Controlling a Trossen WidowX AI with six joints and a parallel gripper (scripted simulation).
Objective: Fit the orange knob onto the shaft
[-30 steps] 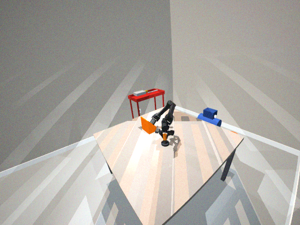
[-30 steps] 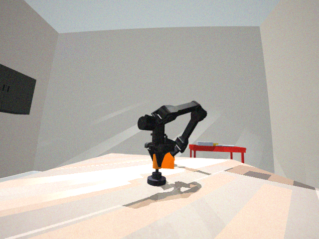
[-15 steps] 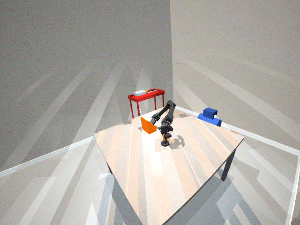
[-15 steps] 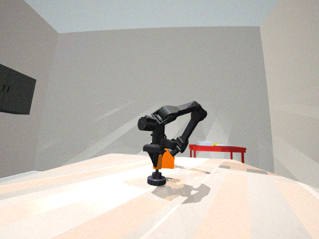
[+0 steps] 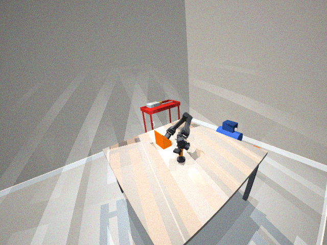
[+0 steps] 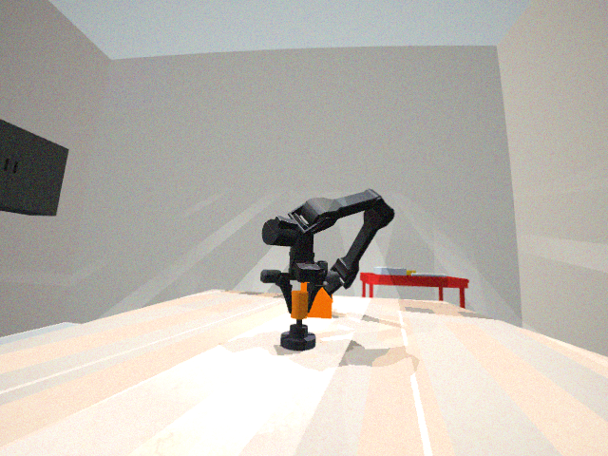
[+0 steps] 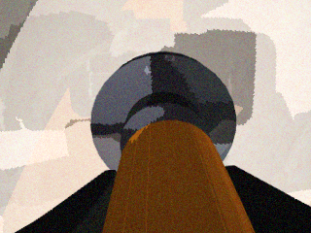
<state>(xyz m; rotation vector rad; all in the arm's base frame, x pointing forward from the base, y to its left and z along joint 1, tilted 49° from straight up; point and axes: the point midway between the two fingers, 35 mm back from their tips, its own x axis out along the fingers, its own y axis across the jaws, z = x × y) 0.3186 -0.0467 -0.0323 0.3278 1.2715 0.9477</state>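
Right now my gripper tip is 20 mm below the orange knob. From my gripper tip the other things lie so: dark round pedestal 40 mm below.
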